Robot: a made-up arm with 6 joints. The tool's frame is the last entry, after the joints. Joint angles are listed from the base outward.
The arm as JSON. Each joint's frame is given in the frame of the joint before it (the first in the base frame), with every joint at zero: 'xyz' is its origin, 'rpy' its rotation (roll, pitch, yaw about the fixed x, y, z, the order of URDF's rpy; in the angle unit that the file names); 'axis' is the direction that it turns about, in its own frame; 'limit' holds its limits. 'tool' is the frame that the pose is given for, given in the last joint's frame.
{
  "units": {
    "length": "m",
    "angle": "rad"
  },
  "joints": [
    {
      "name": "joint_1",
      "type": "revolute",
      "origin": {
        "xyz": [
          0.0,
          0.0,
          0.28
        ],
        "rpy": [
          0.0,
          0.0,
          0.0
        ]
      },
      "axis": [
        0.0,
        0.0,
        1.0
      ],
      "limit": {
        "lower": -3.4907,
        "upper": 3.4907
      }
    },
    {
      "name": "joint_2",
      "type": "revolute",
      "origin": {
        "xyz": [
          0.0,
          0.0,
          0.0
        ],
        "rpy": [
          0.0,
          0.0,
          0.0
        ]
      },
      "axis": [
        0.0,
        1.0,
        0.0
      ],
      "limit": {
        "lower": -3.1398,
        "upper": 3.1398
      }
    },
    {
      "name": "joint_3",
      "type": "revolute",
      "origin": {
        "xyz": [
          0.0,
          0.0,
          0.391
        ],
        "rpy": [
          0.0,
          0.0,
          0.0
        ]
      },
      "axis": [
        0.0,
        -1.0,
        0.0
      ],
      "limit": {
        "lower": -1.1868,
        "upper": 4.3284
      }
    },
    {
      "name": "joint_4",
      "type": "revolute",
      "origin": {
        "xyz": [
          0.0,
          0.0,
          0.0
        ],
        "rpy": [
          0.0,
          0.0,
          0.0
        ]
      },
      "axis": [
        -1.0,
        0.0,
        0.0
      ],
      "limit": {
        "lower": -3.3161,
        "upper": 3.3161
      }
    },
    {
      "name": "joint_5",
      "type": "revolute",
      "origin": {
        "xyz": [
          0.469,
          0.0,
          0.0
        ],
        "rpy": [
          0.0,
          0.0,
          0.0
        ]
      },
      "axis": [
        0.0,
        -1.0,
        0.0
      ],
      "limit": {
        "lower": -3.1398,
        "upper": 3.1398
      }
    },
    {
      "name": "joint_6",
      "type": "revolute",
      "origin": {
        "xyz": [
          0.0,
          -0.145,
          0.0
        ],
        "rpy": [
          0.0,
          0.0,
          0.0
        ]
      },
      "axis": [
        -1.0,
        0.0,
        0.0
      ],
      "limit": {
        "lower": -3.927,
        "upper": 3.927
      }
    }
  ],
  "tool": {
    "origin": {
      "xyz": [
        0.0,
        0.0,
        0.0
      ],
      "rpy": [
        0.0,
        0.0,
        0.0
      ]
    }
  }
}
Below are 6 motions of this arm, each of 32 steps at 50 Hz.
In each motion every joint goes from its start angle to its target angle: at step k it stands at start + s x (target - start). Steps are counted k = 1, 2, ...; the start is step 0. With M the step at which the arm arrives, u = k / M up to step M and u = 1 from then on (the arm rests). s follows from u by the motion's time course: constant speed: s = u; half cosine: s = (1 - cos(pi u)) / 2; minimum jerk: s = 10 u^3 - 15 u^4 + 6 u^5.
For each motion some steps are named. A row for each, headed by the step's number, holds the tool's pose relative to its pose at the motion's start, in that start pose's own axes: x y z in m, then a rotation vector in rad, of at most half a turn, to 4 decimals.
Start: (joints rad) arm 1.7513 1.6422 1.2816 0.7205 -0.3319 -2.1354
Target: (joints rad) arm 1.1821 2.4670 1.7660 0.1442 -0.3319 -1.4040
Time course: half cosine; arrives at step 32
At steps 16, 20, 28, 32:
16: 0.0795 -0.3275 0.1846 0.0636 -0.0904 -0.2671
20: 0.0692 -0.4643 0.2313 0.1051 -0.1084 -0.3590
28: 0.0218 -0.6550 0.2635 0.1786 -0.1215 -0.4749
32: 0.0125 -0.6809 0.2645 0.1902 -0.1224 -0.4897

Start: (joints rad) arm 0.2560 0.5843 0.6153 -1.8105 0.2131 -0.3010
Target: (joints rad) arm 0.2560 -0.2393 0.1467 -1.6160 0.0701 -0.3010
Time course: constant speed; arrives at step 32
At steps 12, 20, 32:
12: -0.0944 0.1098 -0.0311 -0.0474 0.1188 0.1115
20: -0.1676 0.1681 -0.0403 -0.0828 0.1926 0.1871
32: -0.2849 0.2307 -0.0369 -0.1411 0.2945 0.3024

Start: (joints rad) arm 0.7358 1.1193 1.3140 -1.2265 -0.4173 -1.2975
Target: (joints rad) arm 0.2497 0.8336 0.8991 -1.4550 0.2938 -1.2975
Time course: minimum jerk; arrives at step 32
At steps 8, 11, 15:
8: -0.0229 0.0277 0.0170 0.0239 -0.0519 0.1059
11: -0.0520 0.0586 0.0357 0.0505 -0.1142 0.2314
15: -0.1088 0.1087 0.0653 0.0934 -0.2273 0.4553

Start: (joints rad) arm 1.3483 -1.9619 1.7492 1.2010 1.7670 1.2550
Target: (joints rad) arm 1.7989 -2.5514 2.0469 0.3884 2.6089 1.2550
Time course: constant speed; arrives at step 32
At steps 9, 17, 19, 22, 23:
9: -0.0216 -0.1132 -0.1670 -0.2991 -0.0284 -0.2690
17: -0.0074 -0.2305 -0.2875 -0.5503 -0.1441 -0.5378
19: 0.0010 -0.2608 -0.3132 -0.6082 -0.1850 -0.6088
22: 0.0172 -0.3063 -0.3483 -0.6902 -0.2545 -0.7179
23: 0.0235 -0.3215 -0.3591 -0.7160 -0.2796 -0.7550

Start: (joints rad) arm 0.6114 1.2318 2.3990 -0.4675 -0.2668 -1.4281
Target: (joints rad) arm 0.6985 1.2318 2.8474 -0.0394 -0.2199 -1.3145
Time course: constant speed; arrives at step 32
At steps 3, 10, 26, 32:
3: -0.0029 0.0220 -0.0099 -0.0475 0.0055 0.0423
10: -0.0148 0.0726 -0.0327 -0.1558 0.0103 0.1438
26: -0.0675 0.1806 -0.0817 -0.3872 -0.0231 0.3865
32: -0.0958 0.2169 -0.0984 -0.4675 -0.0520 0.4793

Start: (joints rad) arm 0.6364 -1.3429 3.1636 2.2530 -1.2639 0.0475
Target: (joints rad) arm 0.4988 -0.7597 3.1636 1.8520 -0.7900 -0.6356
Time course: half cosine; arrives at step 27
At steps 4, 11, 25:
4: -0.0099 0.0091 -0.0058 0.0232 -0.0467 0.0330
11: -0.0669 0.0566 -0.0452 0.1629 -0.2816 0.2593
25: -0.1815 0.1315 -0.1601 0.4541 -0.5498 0.8974

